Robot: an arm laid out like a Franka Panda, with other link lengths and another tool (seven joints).
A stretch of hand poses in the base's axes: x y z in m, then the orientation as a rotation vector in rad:
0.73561, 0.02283, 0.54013, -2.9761, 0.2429, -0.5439
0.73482, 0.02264, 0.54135, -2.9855, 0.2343, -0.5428
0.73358, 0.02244, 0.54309, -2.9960, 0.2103, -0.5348
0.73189, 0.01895, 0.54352, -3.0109, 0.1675, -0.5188
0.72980, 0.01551, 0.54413, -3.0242, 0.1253, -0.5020
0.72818, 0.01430, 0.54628, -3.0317, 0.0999, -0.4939
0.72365, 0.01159, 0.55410, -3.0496, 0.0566, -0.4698
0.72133, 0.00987, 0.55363, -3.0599, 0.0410, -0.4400
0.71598, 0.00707, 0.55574, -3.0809, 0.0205, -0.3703
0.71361, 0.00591, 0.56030, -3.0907, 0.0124, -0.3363
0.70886, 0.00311, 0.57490, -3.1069, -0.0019, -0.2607
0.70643, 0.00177, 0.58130, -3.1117, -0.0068, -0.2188
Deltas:
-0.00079, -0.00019, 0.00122, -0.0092, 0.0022, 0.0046
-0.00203, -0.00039, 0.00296, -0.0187, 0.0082, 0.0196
-0.00372, -0.00388, 0.00339, -0.0321, 0.0194, 0.0466
-0.00581, -0.00732, 0.00400, -0.0445, 0.0308, 0.0733
-0.00743, -0.00853, 0.00615, -0.0521, 0.0363, 0.0891
-0.01196, -0.01124, 0.01397, -0.0686, 0.0531, 0.1158
-0.01428, -0.01296, 0.01350, -0.0745, 0.0730, 0.1261
-0.01963, -0.01576, 0.01561, -0.0848, 0.1195, 0.1401
-0.02200, -0.01692, 0.02017, -0.0899, 0.1420, 0.1457
-0.02675, -0.01972, 0.03477, -0.0966, 0.1915, 0.1563
-0.02918, -0.02106, 0.04117, -0.0967, 0.2184, 0.1608

